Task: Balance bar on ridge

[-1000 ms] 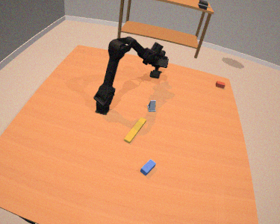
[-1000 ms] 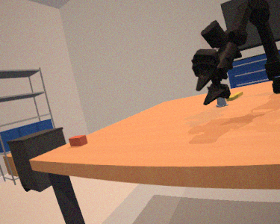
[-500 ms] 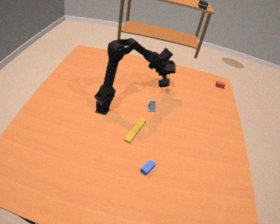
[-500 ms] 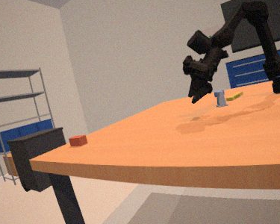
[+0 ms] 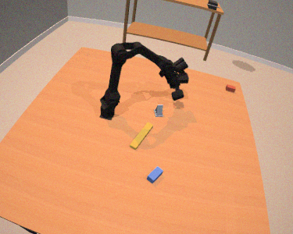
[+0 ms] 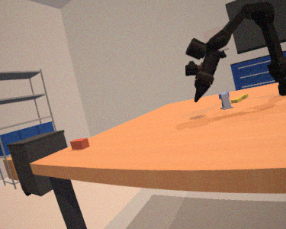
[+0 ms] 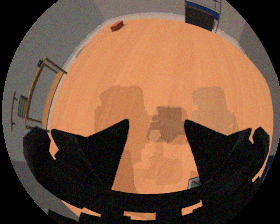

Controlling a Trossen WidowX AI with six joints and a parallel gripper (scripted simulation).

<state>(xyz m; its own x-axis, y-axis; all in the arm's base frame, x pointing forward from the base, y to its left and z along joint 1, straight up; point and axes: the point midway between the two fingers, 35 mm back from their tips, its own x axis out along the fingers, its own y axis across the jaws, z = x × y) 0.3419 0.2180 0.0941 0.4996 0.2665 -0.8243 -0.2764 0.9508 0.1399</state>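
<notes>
My gripper tip is 31 cm to the left of the yellow bar, 15 cm past it and 6 cm above it. Also, from my gripper tip: small red block: 38 cm ahead, 27 cm to the left, 5 cm below; then blue block: 52 cm to the right, 6 cm behind, 5 cm below.
</notes>
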